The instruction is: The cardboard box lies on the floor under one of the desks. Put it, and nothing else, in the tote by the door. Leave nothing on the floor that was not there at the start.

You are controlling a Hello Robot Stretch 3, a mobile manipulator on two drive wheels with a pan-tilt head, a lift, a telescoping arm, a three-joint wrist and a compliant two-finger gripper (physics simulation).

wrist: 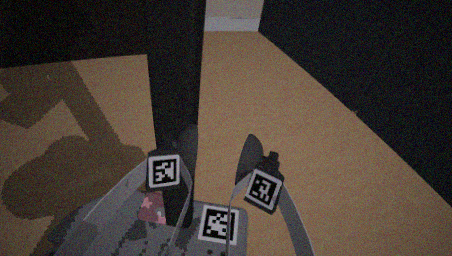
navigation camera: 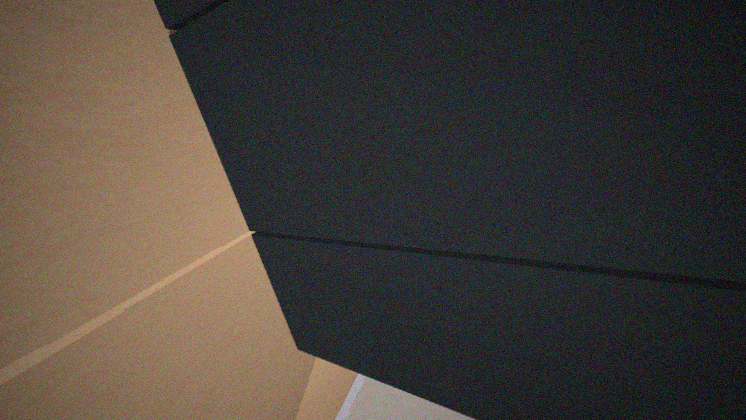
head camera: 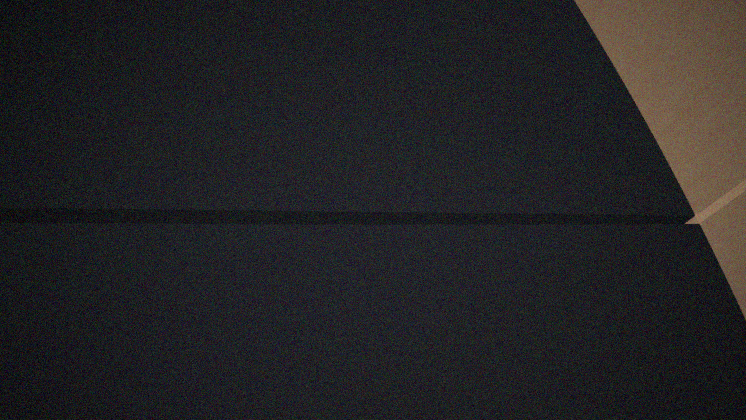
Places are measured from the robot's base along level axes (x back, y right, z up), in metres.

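Pixels of known places: gripper, fingertip midpoint: (wrist: 220, 147).
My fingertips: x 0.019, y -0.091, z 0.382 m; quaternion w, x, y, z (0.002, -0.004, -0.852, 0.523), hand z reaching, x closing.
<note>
Behind a point stands the place of what it marks.
My gripper (wrist: 220, 147) @[x 0.019, y -0.091, z 0.381 m] is open in the wrist view, with bare floor showing between its two dark fingertips. It points down above the robot's grey base (wrist: 242, 227) @[x -0.037, y -0.132, z 0.157 m], which carries a square marker. The robot's dark mast (wrist: 175, 75) @[x 0.062, y -0.116, z 0.425 m] stands just behind the left fingertip. The cardboard box, the tote and the door do not show in these views.
A large dark panelled surface (head camera: 339, 313) @[x -0.864, y -0.082, z 0.998 m] (navigation camera: 469, 156) @[x -0.786, y -0.238, z 1.152 m] fills much of the head and navigation views. Another dark surface (wrist: 380, 65) @[x -0.526, y -0.788, z 0.223 m] stands at the right in the wrist view. Wooden floor (navigation camera: 104, 182) @[x -0.367, y -0.131, z 0.001 m] runs beside the panels. A pale wall (navigation camera: 396, 401) @[x -2.152, y 1.573, z 0.445 m] shows at the bottom of the navigation view.
</note>
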